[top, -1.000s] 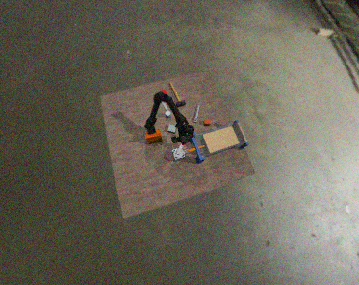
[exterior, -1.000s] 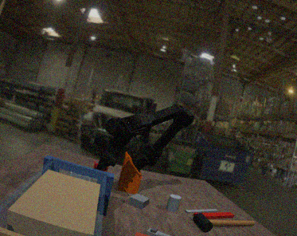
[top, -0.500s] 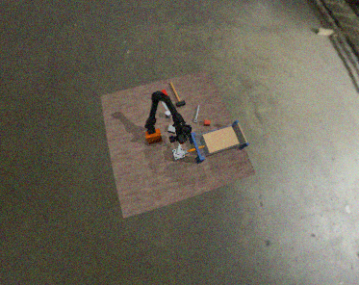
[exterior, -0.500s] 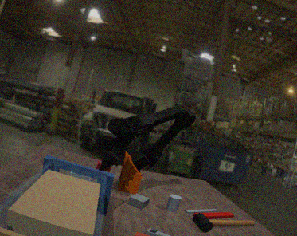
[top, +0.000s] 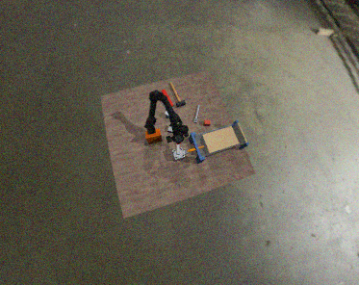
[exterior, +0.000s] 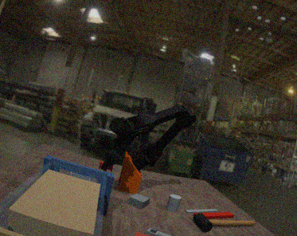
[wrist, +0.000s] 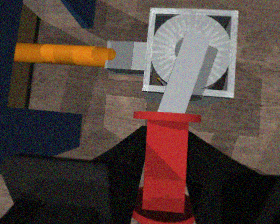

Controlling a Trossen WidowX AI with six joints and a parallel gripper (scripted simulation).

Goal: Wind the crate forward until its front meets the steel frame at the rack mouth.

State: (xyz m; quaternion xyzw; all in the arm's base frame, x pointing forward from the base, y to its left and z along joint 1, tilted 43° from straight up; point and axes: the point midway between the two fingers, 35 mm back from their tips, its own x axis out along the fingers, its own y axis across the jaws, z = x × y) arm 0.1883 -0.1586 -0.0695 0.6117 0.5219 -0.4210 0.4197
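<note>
Right now the winch handle is 3 cm below my gripper tip, 2 cm to the right of it and 1 cm behind it. Also, from my gripper tip: blue steel frame (13 cm ahead, 9 cm to the right, 3 cm below); then winch (10 cm below, 9 cm to the right, 4 cm behind); then red knob (2 cm to the left).
</note>
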